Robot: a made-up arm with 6 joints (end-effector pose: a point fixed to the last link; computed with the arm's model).
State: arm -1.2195 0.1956 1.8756 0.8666 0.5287 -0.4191
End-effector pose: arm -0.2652 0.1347 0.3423 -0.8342 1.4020 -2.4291
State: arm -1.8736 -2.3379 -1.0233 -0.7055 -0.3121 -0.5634
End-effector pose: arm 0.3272 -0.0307 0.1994 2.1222 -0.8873 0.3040
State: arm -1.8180 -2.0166 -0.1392 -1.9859 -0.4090 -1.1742
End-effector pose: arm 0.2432 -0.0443 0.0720 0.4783 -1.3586 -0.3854
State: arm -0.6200 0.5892 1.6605 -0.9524 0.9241 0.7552
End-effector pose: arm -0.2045 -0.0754 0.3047 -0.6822 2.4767 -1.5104
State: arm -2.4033 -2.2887 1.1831 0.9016 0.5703 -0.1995
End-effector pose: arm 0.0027 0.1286 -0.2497 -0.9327 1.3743 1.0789
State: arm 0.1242 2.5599 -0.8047 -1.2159 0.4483 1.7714
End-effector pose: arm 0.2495 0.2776 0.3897 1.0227 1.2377 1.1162
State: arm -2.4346 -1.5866 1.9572 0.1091 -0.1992 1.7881
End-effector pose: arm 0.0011 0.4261 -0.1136 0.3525 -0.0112 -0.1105
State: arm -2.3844 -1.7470 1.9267 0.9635 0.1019 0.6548
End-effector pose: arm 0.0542 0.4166 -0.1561 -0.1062 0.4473 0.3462
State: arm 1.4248 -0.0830 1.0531 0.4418 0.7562 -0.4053
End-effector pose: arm 0.4580 -0.2268 0.2282 -0.8081 0.5802 -0.6825
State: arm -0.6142 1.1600 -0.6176 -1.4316 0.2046 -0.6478
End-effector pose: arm -0.0292 0.2732 0.3211 -1.2087 -1.1110 2.5335
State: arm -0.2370 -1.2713 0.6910 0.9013 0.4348 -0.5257
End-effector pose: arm -0.1003 0.1492 -0.1849 1.1020 1.1086 -2.4766
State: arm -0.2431 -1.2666 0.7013 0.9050 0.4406 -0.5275
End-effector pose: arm -0.1025 0.1477 -0.1837 1.0956 1.0903 -2.4835
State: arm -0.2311 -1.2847 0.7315 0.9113 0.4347 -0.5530
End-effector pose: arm -0.0966 0.1376 -0.1893 1.0919 1.0530 -2.4457
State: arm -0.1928 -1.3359 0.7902 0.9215 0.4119 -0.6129
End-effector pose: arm -0.0774 0.1158 -0.2039 1.0923 0.9896 -2.3440
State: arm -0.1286 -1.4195 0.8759 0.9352 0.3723 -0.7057
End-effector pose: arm -0.0415 0.0855 -0.2244 1.0968 0.9046 -2.1819
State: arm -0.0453 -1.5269 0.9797 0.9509 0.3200 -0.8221
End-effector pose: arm 0.0107 0.0546 -0.2451 1.1055 0.8088 -1.9787
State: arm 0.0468 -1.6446 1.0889 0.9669 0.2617 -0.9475
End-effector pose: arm 0.0733 0.0311 -0.2604 1.1178 0.7143 -1.7628
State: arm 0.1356 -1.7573 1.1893 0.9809 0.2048 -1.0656
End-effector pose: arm 0.1356 0.0194 -0.2681 1.1332 0.6328 -1.5632
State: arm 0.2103 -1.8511 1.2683 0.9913 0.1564 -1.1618
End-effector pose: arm 0.1875 0.0179 -0.2698 1.1496 0.5730 -1.4028
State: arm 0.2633 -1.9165 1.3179 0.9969 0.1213 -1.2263
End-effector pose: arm 0.2227 0.0220 -0.2690 1.1645 0.5397 -1.2944
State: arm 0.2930 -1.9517 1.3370 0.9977 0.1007 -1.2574
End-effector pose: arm 0.2411 0.0273 -0.2687 1.1760 0.5325 -1.2377
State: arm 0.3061 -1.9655 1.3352 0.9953 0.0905 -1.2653
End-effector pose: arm 0.2478 0.0320 -0.2695 1.1843 0.5426 -1.2163
